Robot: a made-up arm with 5 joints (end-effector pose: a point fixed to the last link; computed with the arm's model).
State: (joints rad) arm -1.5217 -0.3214 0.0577 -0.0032 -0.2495
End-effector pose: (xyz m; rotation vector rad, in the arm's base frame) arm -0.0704 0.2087 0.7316 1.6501 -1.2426 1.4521
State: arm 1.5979 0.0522 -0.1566 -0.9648 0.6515
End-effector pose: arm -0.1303 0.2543 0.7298 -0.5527 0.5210 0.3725
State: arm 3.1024 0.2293 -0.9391 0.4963 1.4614
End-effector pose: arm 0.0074 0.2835 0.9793 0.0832 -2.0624 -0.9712
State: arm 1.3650 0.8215 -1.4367 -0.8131 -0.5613
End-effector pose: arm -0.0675 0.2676 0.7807 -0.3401 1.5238 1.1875
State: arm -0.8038 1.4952 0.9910 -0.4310 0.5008
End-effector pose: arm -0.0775 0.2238 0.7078 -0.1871 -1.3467 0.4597
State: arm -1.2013 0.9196 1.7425 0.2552 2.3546
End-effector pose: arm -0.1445 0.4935 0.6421 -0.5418 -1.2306 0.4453
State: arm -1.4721 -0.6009 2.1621 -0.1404 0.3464
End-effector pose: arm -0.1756 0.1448 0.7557 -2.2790 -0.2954 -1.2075
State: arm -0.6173 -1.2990 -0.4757 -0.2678 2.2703
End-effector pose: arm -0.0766 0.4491 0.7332 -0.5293 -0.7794 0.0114
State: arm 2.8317 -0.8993 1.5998 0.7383 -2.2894
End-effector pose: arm 0.0262 0.4234 0.5119 -0.4688 2.0917 0.4419
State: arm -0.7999 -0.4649 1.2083 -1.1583 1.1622
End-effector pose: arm -0.1442 0.1932 0.8899 1.3970 -1.2583 -0.5042
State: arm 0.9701 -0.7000 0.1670 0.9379 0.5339
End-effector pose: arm -0.1405 0.3515 0.8068 1.2778 1.1406 -0.5024
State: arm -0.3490 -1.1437 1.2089 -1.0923 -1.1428
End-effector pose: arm -0.0983 0.3030 0.6903 -1.7189 1.0464 0.4416
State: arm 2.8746 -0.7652 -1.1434 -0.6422 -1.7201
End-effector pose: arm -0.0579 0.0368 0.8845 0.4410 0.5746 -1.8015
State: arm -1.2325 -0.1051 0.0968 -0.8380 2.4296
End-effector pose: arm 0.0471 0.3292 0.8616 -0.7910 -1.3831 -1.0456
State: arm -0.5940 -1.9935 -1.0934 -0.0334 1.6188
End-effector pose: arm -0.1750 0.4043 0.7808 0.1935 -0.7712 0.3958
